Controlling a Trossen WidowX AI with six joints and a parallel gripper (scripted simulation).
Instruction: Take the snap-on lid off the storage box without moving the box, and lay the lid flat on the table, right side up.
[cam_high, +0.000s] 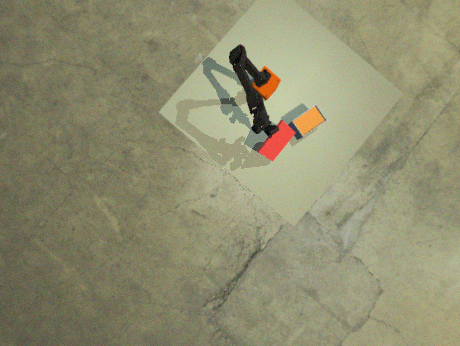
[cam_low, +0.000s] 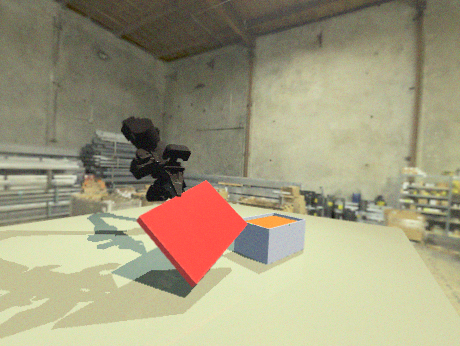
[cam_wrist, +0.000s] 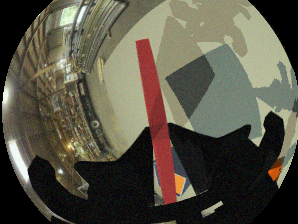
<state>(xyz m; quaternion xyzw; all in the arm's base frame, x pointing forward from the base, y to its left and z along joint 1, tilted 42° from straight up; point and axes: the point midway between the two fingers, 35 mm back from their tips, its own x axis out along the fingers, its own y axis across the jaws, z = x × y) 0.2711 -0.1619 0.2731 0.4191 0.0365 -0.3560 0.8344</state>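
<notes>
My gripper tip is now 60 mm short of the red lid, 50 mm above it and 20 mm to the right of it. Also, from my gripper tip: storage box: 290 mm to the left, 130 mm below, 130 mm ahead.
</notes>
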